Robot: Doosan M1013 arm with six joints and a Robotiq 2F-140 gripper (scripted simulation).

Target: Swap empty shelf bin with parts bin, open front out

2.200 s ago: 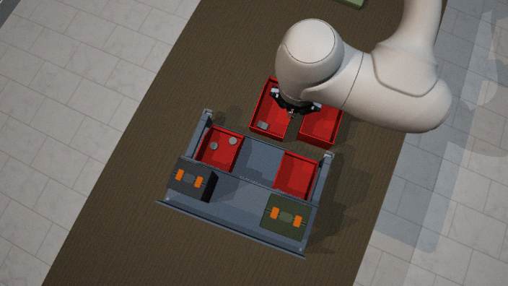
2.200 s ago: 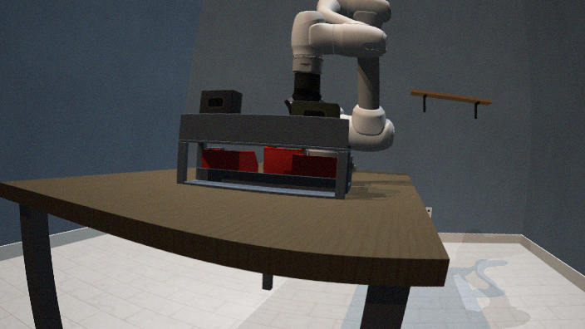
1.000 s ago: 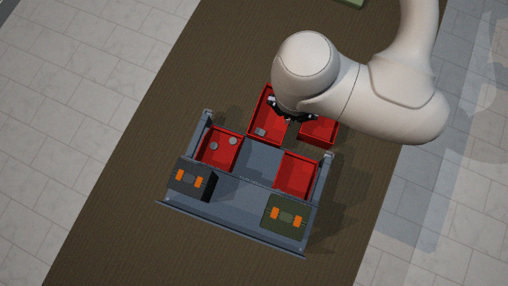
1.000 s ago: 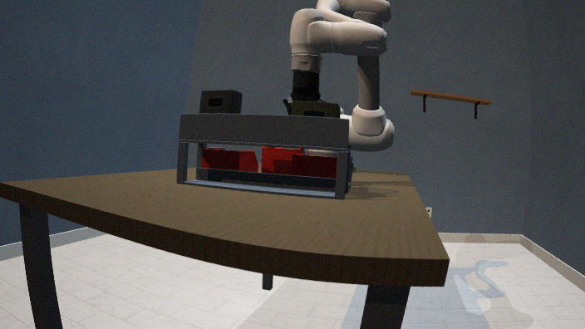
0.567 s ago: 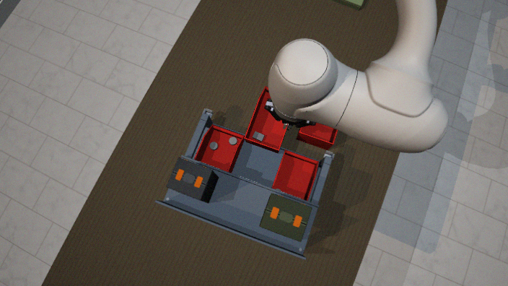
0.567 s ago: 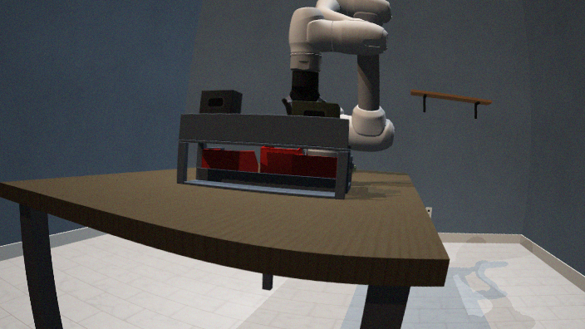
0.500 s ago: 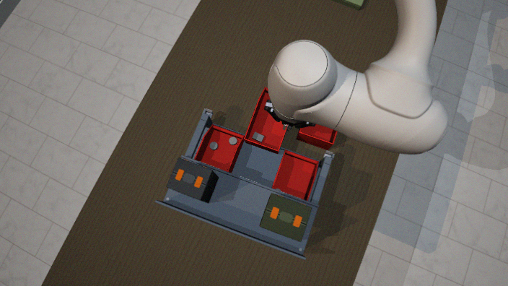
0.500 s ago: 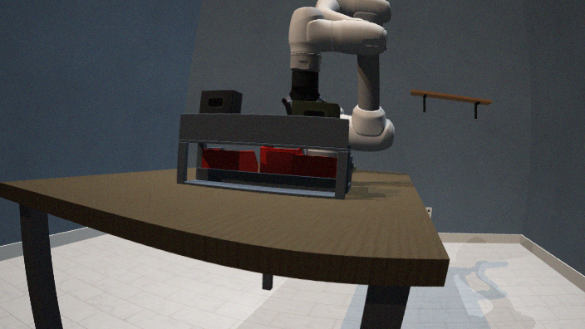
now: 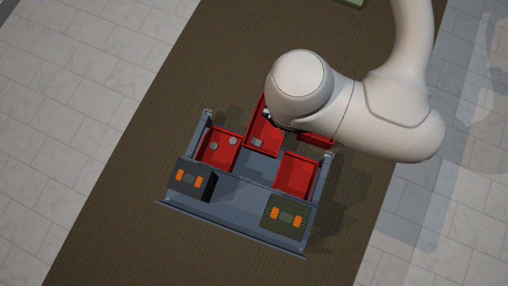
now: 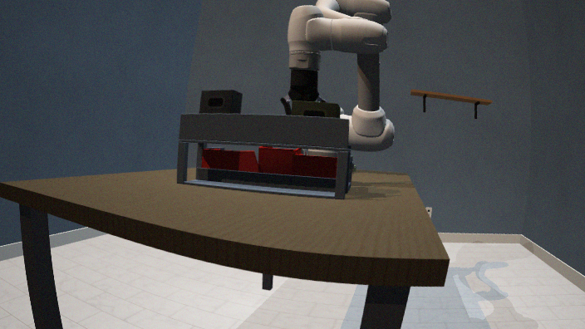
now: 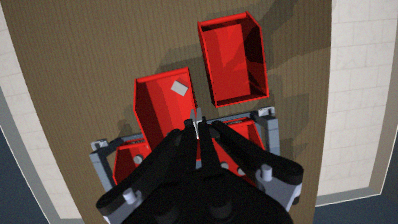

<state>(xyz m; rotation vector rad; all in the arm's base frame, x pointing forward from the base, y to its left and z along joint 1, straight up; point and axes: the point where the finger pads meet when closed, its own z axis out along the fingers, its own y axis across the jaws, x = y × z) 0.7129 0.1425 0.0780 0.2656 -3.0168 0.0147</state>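
The shelf board is 170 mm ahead of my hand, 20 mm to the right of it and 100 mm below it. The rest, counted from my hand: black case 240 mm ahead, 120 mm to the right, 60 mm above; then green case 210 mm ahead, 110 mm to the left, 50 mm above.
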